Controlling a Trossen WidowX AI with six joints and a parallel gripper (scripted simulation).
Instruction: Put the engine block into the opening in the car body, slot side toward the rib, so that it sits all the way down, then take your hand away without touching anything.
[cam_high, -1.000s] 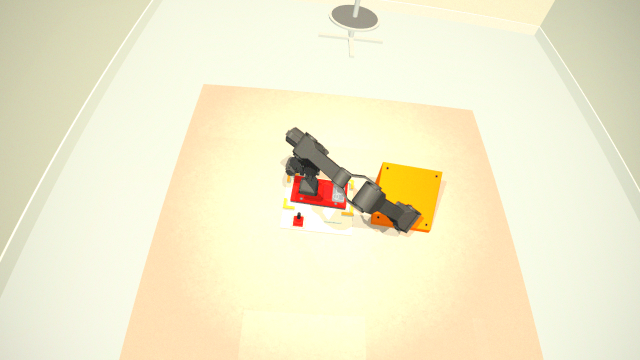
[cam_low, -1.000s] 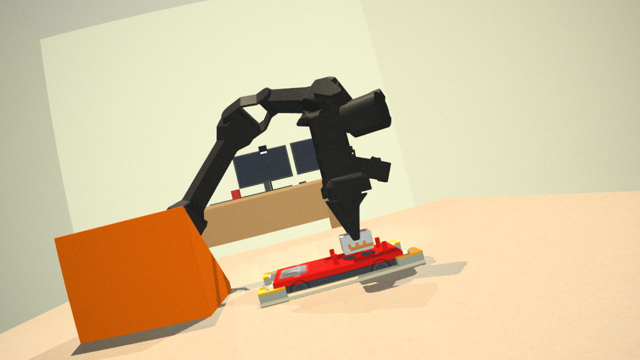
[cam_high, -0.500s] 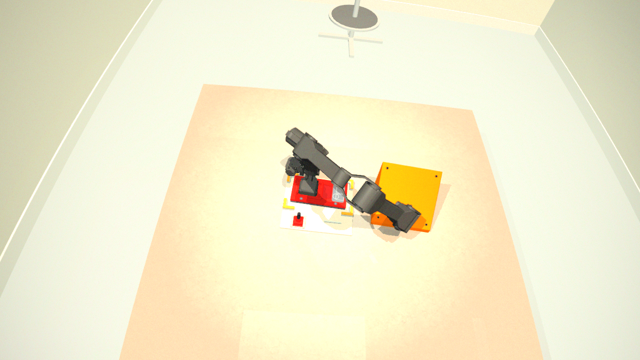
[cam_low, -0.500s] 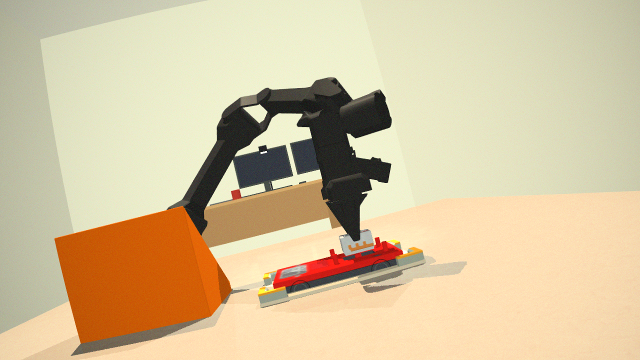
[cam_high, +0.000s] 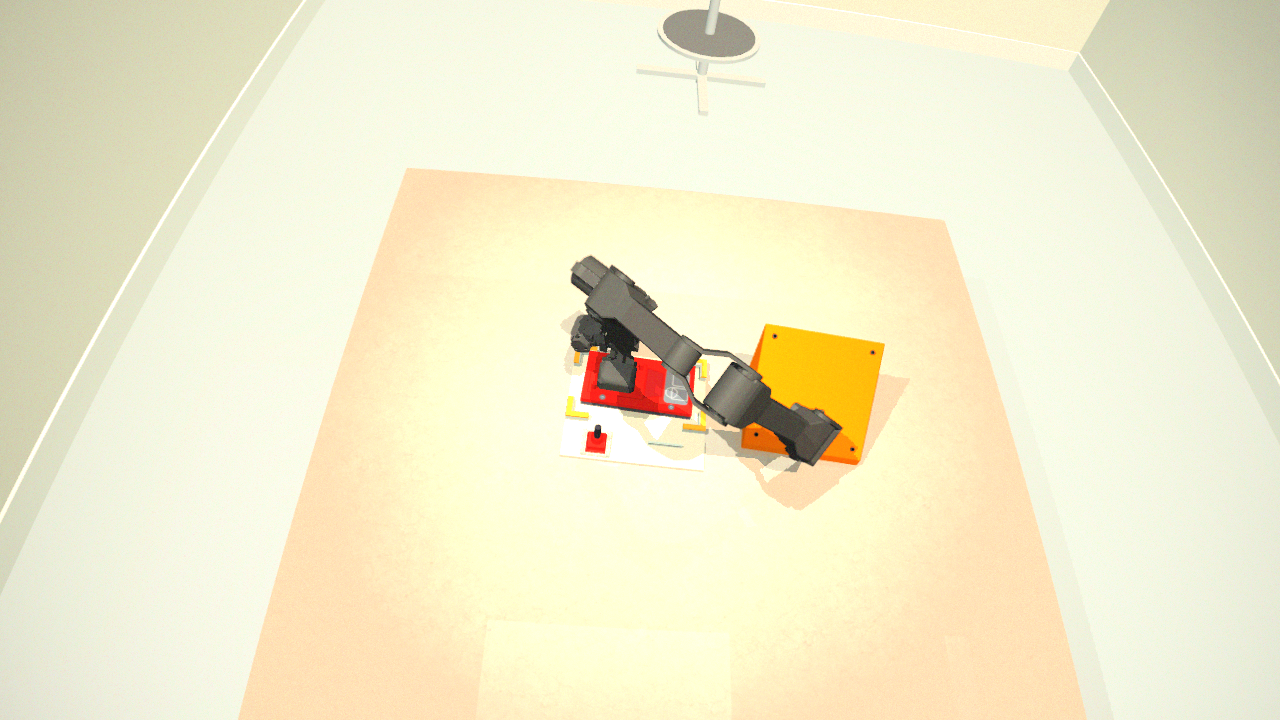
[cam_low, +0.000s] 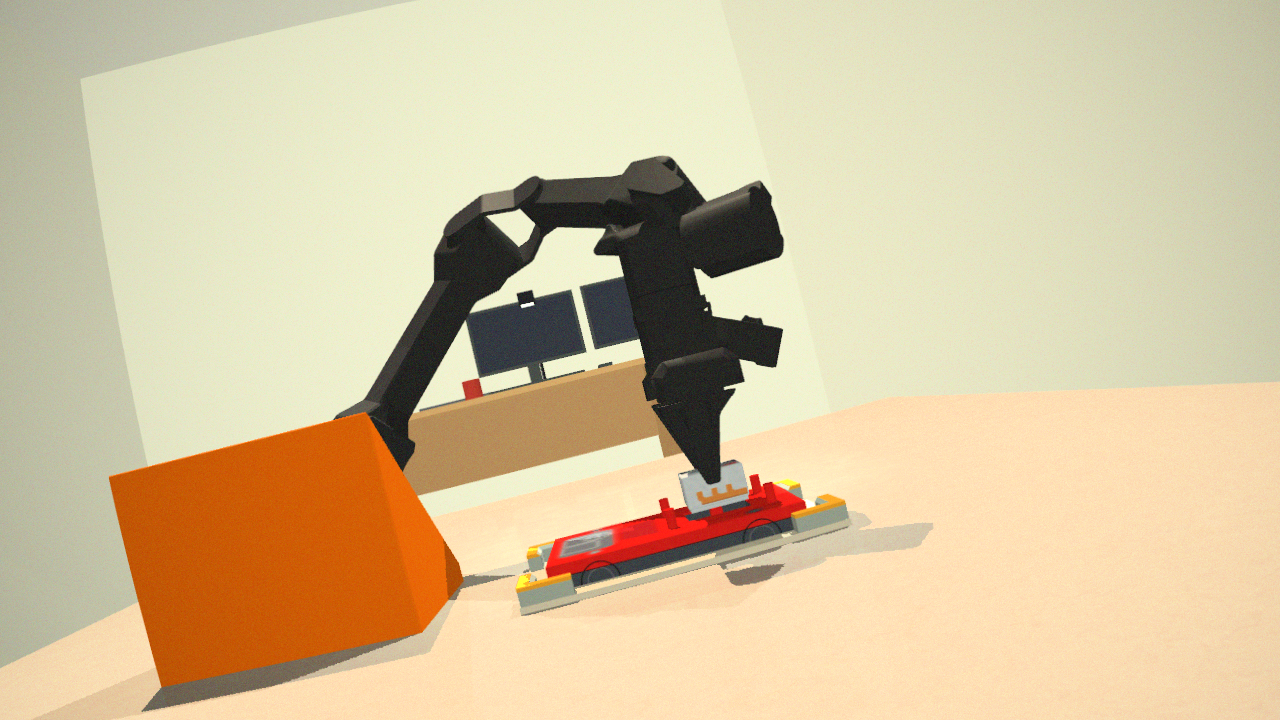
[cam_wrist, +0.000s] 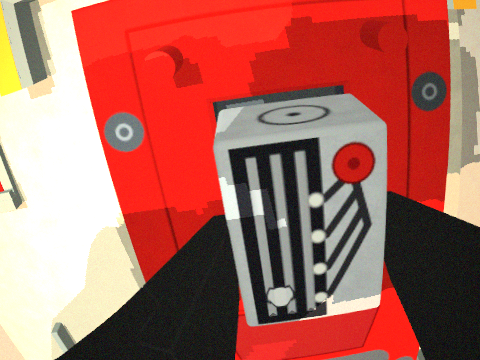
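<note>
The engine block is 1 cm below my gripper tip.
</note>
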